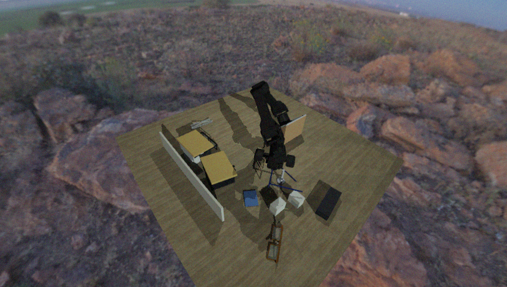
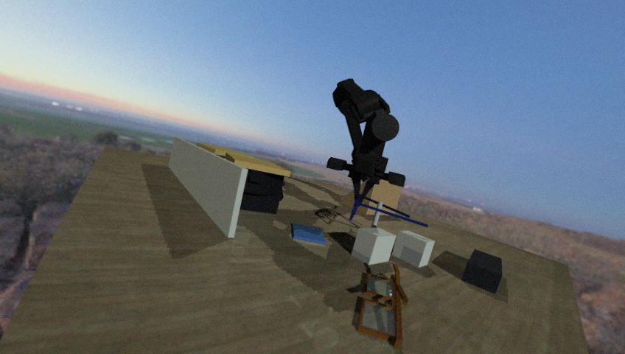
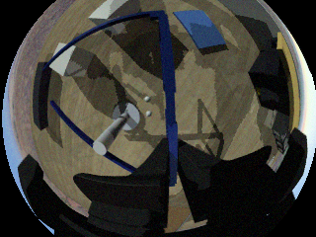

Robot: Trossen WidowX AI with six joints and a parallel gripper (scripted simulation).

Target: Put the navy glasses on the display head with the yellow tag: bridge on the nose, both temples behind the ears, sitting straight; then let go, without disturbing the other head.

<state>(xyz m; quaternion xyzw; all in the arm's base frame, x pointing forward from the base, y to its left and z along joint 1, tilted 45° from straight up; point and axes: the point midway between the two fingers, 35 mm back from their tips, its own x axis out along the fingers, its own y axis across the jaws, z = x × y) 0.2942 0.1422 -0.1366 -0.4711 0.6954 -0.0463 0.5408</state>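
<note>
The grey post lies 50 mm to the left of my gripper tip, 30 mm below it and 20 mm behind it. From my gripper tip the other things lie so: blue pad 160 mm ahead, 60 mm below, 40 mm to the left; then black box 290 mm to the left, 100 mm behind, 40 mm below; then long white wall 340 mm ahead, 250 mm to the right.
</note>
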